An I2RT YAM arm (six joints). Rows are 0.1 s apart.
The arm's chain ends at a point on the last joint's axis. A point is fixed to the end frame.
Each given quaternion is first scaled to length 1.
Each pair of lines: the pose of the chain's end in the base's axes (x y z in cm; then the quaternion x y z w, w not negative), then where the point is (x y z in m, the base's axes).
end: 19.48 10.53 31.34 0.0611 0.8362 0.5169 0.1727
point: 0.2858 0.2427 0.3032
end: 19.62 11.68 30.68 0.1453 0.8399 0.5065 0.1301
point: 0.2977 0.2447 0.2828
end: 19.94 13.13 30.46 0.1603 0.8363 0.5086 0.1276
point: 0.3034 0.2571 0.2803
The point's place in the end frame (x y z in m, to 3 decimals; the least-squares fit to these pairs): -0.044 0.047 0.152
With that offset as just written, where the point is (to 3 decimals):
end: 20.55 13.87 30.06 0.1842 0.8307 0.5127 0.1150
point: 0.312 0.262 0.275
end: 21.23 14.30 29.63 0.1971 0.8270 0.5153 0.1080
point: 0.320 0.265 0.270
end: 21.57 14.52 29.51 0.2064 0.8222 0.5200 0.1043
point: 0.325 0.267 0.269
